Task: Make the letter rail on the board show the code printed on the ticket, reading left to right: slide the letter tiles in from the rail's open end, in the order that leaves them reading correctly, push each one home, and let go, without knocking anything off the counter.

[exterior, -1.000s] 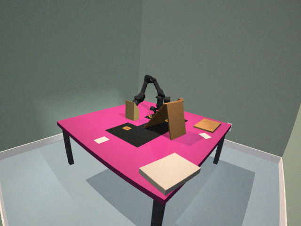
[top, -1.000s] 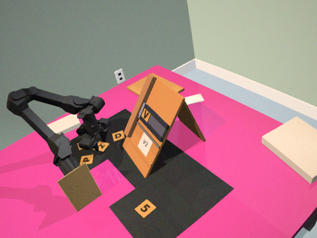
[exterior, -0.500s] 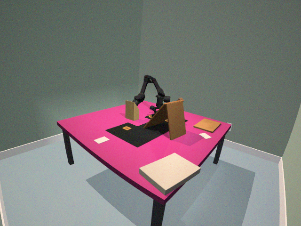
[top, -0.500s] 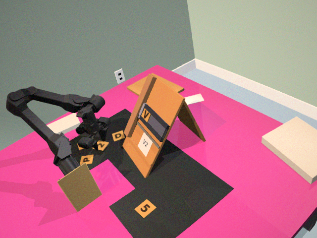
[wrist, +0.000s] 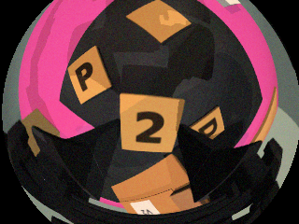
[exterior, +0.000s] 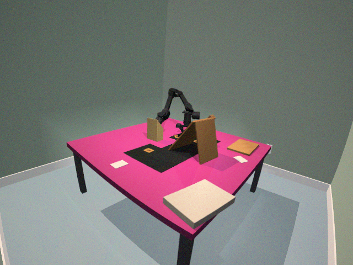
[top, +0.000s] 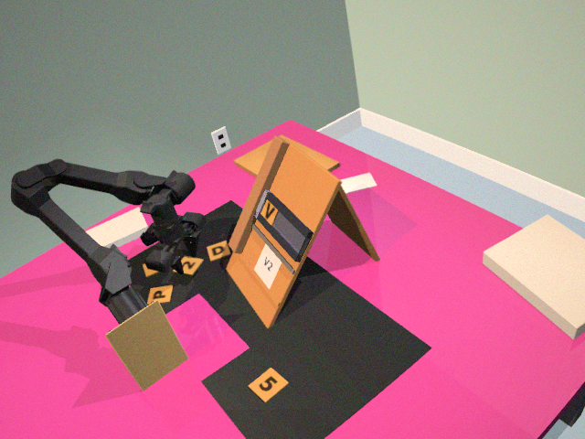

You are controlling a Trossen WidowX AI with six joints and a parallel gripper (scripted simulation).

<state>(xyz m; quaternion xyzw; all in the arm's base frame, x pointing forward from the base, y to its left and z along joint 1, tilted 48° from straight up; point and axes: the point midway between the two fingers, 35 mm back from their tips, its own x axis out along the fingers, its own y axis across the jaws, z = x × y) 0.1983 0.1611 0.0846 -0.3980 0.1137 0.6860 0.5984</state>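
Right now my gripper tip is 110 mm short of the white ticket, 210 mm to the left of it and 50 mm below it. From my gripper tip the other things lie so: white block (60 mm behind, 350 mm to the left, 20 mm below); orange flat panel (480 mm ahead, 190 mm to the left, 30 mm below); black mat (180 mm to the right, 40 mm below).
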